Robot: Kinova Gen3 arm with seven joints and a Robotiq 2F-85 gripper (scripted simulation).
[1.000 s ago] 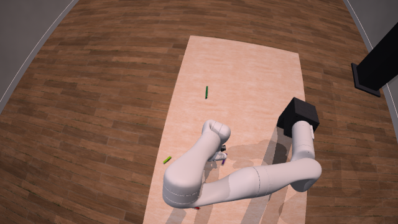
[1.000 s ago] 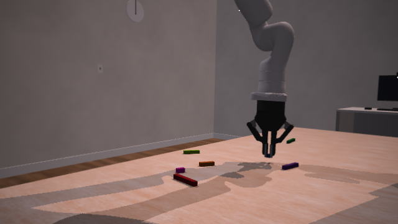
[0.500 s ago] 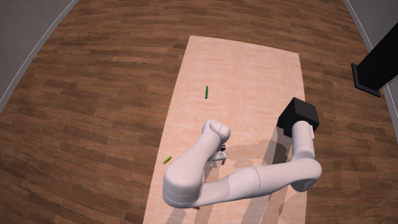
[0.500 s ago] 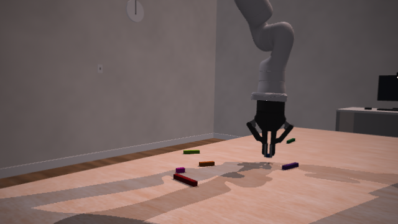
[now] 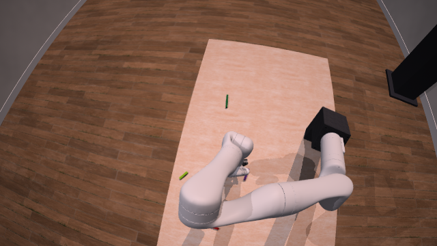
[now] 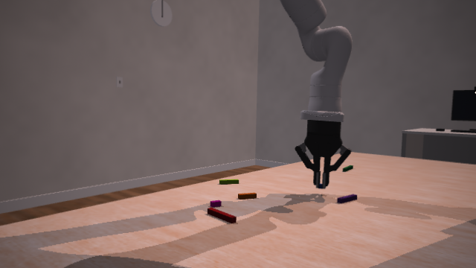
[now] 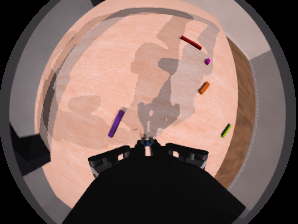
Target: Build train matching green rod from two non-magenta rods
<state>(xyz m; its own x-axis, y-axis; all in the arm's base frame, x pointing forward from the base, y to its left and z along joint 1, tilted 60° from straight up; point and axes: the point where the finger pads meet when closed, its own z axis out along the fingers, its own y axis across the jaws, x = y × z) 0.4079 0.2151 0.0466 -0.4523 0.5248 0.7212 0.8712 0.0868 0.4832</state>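
Now: the blue rod 2 cm below my hand. The rest, counted from my hand: lime rod: 21 cm ahead, 10 cm to the left, 3 cm below; orange rod: 8 cm ahead, 16 cm to the left, 3 cm below; purple rod: 7 cm behind, 3 cm below.
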